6 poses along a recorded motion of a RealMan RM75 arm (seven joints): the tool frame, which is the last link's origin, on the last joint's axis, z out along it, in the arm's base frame.
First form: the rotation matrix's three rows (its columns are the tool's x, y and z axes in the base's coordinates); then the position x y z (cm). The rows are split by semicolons.
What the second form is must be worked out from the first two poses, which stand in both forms.
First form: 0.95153, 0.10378, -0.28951; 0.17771, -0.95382, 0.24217; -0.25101, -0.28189, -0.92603; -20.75, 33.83, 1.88
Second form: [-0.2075, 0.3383, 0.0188, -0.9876, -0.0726, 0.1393, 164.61]
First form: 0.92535, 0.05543, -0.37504; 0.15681, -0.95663, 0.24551; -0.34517, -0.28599, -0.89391; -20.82, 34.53, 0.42
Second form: [-0.2082, 0.3453, 0.0042, -0.9808, -0.0551, 0.1871, 164.28]
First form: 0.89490, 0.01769, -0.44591; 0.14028, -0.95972, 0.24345; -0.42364, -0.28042, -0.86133; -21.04, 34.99, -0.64
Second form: [-0.2104, 0.3499, -0.0064, -0.9729, -0.0414, 0.2277, 164.38]
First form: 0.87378, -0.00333, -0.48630; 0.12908, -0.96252, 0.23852; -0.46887, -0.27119, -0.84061; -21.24, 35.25, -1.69
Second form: [-0.2124, 0.3525, -0.0169, -0.9673, -0.0331, 0.2513, 164.72]
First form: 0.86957, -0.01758, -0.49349; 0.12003, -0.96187, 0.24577; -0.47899, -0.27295, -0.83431; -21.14, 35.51, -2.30
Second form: [-0.2114, 0.3551, -0.0230, -0.9662, -0.0270, 0.2563, 164.43]
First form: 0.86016, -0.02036, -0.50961; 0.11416, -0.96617, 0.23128; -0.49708, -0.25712, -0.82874; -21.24, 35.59, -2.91
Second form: [-0.2124, 0.3559, -0.0291, -0.9638, -0.0247, 0.2655, 165.32]
